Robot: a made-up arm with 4 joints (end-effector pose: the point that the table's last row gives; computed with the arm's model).
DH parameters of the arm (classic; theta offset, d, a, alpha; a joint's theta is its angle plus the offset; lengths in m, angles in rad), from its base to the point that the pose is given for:
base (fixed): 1.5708 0.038 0 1.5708
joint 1: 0 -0.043 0.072 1.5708
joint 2: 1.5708 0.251 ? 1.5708
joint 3: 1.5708 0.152 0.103 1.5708
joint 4: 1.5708 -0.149 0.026 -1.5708
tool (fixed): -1.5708 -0.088 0 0
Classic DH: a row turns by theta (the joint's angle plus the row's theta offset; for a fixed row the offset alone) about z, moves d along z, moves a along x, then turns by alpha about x.
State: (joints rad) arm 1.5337 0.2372 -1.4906 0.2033
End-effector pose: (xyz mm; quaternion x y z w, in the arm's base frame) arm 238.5 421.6 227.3 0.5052 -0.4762 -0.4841 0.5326
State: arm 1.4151 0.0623 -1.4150 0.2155
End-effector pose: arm 197.8 460.8 222.3 0.5391 -0.5229 -0.3862 0.5356
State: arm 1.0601 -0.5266 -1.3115 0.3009
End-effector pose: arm 33.2 556.3 128.7 0.6049 -0.6233 -0.0266 0.4950
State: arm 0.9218 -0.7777 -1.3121 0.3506
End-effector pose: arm -42.8 569.6 60.5 0.6217 -0.6262 0.1292 0.4524
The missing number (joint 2, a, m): 0.071
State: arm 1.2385 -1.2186 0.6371 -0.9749
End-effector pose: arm -183.5 273.1 -97.0 -0.0753 -0.3710 0.4729 0.7956
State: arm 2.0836 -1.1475 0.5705 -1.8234
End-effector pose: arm -143.9 229.0 161.1 -0.0469 -0.5714 0.0247 0.8189
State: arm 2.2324 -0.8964 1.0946 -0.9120
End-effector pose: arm -216.6 150.1 170.6 0.2939 -0.3707 0.4685 0.7462
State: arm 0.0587 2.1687 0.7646 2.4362
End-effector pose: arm 141.4 16.1 -123.0 -0.5160 0.6960 0.4676 0.1749
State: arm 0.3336 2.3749 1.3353 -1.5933
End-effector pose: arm 63.9 126.5 -61.8 0.2910 0.7302 -0.2255 0.5756
